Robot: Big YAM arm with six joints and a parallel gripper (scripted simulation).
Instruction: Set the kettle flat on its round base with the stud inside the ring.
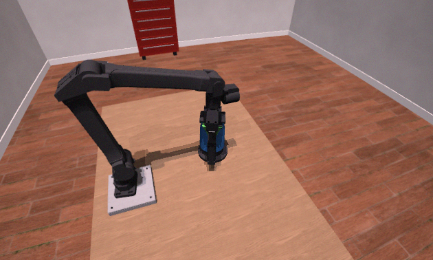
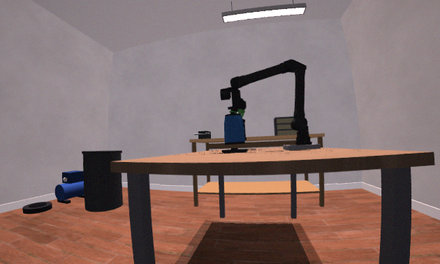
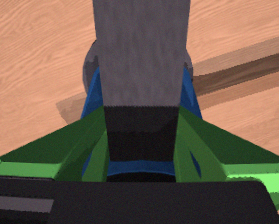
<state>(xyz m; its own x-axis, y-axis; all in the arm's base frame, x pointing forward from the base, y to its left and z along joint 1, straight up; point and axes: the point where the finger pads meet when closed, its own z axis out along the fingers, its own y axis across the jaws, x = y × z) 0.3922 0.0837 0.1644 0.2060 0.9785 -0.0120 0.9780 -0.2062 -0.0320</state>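
Right now the blue kettle is 5 cm below my hand and 3 cm to the left of it. The rest, counted from my hand: round dark base (18 cm below, 6 cm to the left, 1 cm ahead).
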